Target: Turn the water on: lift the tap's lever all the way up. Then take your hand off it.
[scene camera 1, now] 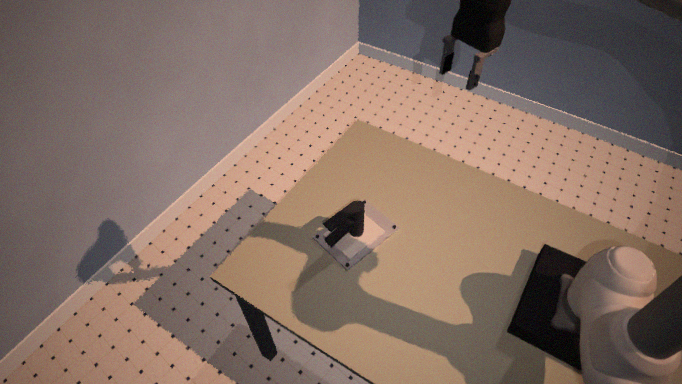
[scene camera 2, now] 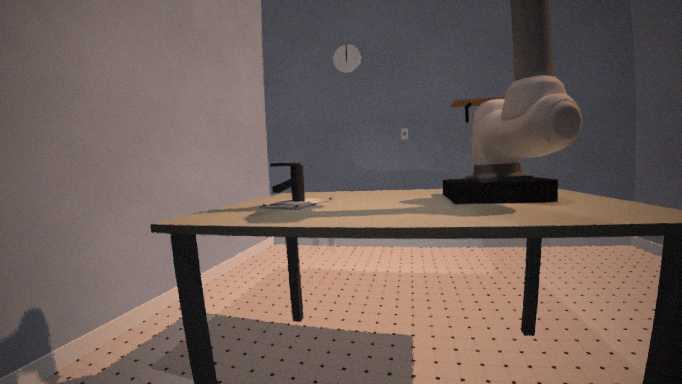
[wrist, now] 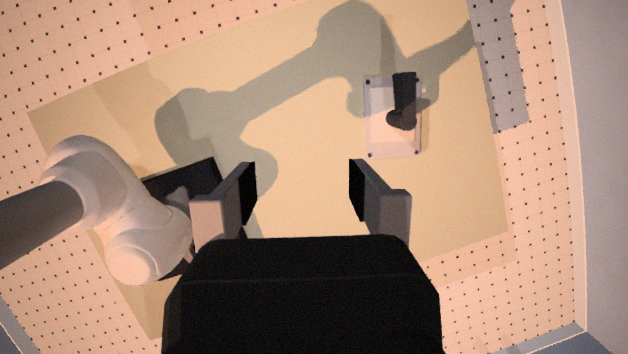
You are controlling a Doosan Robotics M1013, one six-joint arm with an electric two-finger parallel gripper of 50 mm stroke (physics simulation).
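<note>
A black tap stands upright on a pale plate with dark screws at its corners. Its lever is a flat bar at the top and looks about level in scene camera 2. The spout slopes down below the lever, and the lever largely hides it in the wrist view. My gripper is open and empty, high above the table and well apart from the tap. It does not show in scene camera 2.
The tap's plate lies on the tan table. The arm's white base joint stands on a black block. A grey wall rises beyond the tap's end of the table.
</note>
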